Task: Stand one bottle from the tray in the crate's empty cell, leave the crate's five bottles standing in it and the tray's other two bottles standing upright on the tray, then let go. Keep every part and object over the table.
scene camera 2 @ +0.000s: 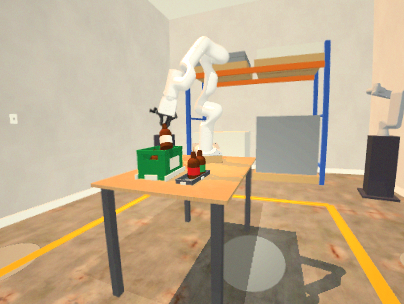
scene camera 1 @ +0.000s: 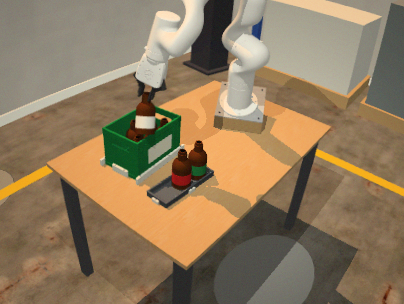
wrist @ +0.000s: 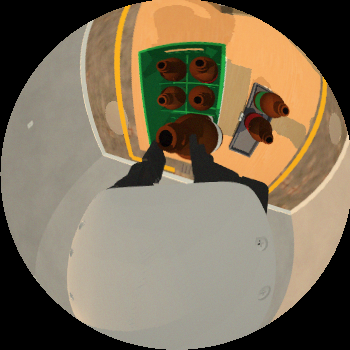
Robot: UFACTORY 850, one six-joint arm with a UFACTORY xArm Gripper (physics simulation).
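My gripper [scene camera 1: 150, 94] [scene camera 2: 165, 122] [wrist: 176, 147] is shut on the neck of a brown white-label bottle [scene camera 1: 145, 110] [scene camera 2: 165, 137] [wrist: 192, 131]. This bottle is close to upright over the green crate [scene camera 1: 120, 152] [scene camera 2: 149, 169] [wrist: 154, 116], its base around rim height. Four crate bottles [wrist: 172, 69] [wrist: 205, 69] [wrist: 171, 98] [wrist: 201, 96] show in the wrist view. The held bottle hides the crate's near cells there. A red-label bottle [scene camera 1: 181, 169] [scene camera 2: 193, 167] [wrist: 258, 127] and a green-label bottle [scene camera 1: 198, 159] [scene camera 2: 202, 163] [wrist: 272, 103] stand upright on the dark tray [scene camera 1: 161, 194] [scene camera 2: 184, 181] [wrist: 242, 140].
The wooden table [scene camera 1: 150, 220] [scene camera 2: 220, 188] carries the crate, the tray and the arm's base [scene camera 1: 240, 123]. White strips [scene camera 1: 159, 165] run along the crate's foot. The tray is beside the crate, with a narrow stretch of table between them. The table's front corner is beyond the tray.
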